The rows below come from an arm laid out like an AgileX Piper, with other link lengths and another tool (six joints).
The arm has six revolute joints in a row. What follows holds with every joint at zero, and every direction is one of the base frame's. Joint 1 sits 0.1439 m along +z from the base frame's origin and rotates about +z. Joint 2 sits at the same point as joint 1 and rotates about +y. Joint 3 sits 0.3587 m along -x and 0.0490 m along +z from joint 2 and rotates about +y. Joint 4 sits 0.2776 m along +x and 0.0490 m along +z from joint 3 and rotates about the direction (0.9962, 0, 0.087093). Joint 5 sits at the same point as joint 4 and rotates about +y. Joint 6 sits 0.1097 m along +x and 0.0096 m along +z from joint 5 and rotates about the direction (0.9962, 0, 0.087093). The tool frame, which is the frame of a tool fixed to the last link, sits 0.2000 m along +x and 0.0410 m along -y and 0.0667 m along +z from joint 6; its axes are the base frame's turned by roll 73.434, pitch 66.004 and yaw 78.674 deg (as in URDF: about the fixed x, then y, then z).
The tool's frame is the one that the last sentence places.
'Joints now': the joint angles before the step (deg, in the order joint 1, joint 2, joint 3, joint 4, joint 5, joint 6). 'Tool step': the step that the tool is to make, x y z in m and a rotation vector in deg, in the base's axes. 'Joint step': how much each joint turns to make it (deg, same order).
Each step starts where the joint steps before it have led.
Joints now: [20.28 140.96 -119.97 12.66 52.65 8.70]
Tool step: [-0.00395 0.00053 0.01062 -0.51 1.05 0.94]
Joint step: [0.00 0.00 -2.82 -0.35 4.08 0.00]
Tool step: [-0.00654 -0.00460 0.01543 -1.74 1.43 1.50]
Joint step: [0.00 0.00 -4.15 -1.40 6.22 -0.01]
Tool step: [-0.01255 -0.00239 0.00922 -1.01 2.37 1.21]
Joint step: [0.00 0.01 -3.08 -0.24 5.77 -0.12]
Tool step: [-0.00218 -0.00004 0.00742 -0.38 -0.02 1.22]
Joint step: [0.00 -0.43 -0.67 -0.12 1.41 -1.00]
